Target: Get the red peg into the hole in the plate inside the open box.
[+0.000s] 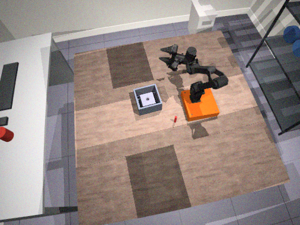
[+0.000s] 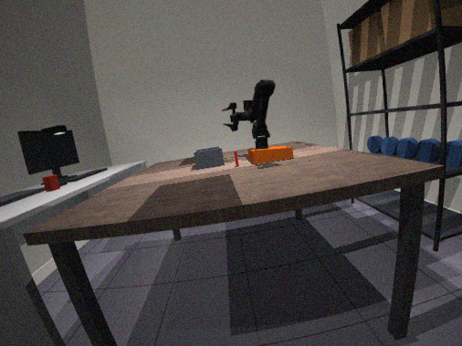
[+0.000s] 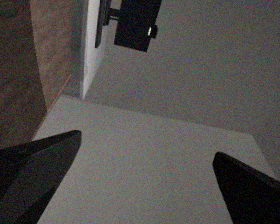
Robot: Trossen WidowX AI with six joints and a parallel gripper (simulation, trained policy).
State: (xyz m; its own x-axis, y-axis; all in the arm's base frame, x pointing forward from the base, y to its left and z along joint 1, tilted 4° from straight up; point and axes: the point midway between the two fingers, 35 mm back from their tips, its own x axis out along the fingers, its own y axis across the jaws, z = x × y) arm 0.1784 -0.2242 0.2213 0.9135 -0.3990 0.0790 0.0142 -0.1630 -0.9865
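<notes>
My gripper tip is 360 mm to the right of the red peg, 240 mm above it and 30 mm past it. The rest, counted from my gripper tip: pale plate (240 mm below, 180 mm to the left, 120 mm ahead); grey box (260 mm below, 180 mm to the left, 120 mm ahead).
</notes>
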